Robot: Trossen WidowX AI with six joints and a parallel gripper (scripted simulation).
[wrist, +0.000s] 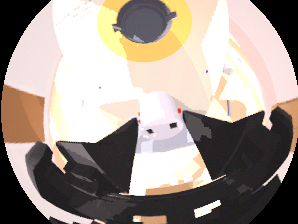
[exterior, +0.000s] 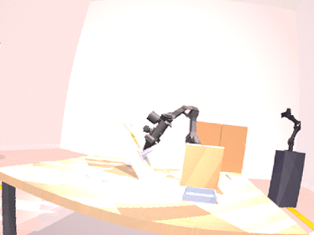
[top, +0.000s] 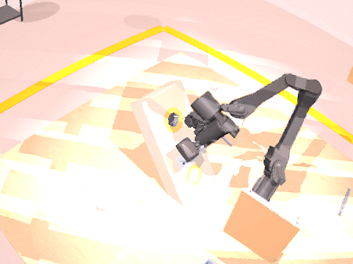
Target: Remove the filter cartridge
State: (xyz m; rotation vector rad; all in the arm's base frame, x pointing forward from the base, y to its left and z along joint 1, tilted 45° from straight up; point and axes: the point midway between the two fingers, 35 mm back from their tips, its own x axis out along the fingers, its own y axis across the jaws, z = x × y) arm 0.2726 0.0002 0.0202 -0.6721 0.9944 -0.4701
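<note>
Right now my gripper tip is 40 mm short of the service panel and 20 mm above it. Also, from my gripper tip: grey-blue tray (340 mm behind, 300 mm to the left, 160 mm below); then round filter cartridge (right at my gripper tip).
</note>
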